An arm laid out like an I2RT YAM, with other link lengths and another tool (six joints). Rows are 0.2 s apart.
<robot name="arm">
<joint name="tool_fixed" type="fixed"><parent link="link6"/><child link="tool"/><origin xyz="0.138 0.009 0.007" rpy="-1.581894 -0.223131 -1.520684"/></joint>
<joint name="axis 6" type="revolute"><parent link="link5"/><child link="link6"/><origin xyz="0.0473 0 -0.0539" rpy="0 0 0"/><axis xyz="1 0 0"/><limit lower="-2.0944" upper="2.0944"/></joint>
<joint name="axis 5" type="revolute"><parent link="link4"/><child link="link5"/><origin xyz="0.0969 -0.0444 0.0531" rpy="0 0 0"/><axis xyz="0 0 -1"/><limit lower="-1.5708" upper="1.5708"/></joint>
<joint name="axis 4" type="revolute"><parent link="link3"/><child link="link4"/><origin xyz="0.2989 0.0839 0.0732" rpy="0 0 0"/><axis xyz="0 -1 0"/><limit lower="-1.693" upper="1.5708"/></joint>
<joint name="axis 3" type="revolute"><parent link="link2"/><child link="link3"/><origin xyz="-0.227 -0.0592 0" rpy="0 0 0"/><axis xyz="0 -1 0"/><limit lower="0" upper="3.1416"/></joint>
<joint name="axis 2" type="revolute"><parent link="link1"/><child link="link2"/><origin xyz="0.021 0.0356 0.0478" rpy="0 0 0"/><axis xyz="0 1 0"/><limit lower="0" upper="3.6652"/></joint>
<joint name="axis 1" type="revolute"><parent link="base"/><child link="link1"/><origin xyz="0 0 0.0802" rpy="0 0 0"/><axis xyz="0 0 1"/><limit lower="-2.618" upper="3.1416"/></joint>
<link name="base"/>
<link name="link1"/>
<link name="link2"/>
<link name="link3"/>
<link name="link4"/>
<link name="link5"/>
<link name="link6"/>
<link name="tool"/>
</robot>
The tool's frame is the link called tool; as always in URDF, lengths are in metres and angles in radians.
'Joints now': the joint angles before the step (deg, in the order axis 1, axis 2, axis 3, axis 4, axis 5, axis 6). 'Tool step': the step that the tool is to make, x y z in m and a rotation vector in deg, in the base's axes. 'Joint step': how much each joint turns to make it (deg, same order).
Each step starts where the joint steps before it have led.
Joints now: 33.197, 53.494, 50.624, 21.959, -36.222, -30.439
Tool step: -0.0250, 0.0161, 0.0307, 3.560, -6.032, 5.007
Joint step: 3.172, 3.360, 2.835, 7.685, -1.895, 0.291
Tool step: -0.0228, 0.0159, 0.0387, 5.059, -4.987, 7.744
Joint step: 2.389, 7.512, 6.254, 11.345, -4.075, 4.722
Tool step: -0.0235, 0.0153, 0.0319, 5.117, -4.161, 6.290
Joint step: 3.334, 7.293, 6.503, 9.918, -1.454, 3.880
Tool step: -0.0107, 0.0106, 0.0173, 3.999, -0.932, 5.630
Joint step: 1.925, 7.224, 5.617, 9.171, -0.689, 5.976
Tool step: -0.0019, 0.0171, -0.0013, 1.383, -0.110, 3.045
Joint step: 1.855, 5.823, 3.852, 4.483, 0.037, 2.086
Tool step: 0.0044, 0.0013, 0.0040, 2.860, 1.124, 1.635
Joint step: 0.200, 3.851, 2.272, 5.431, 1.586, 3.742
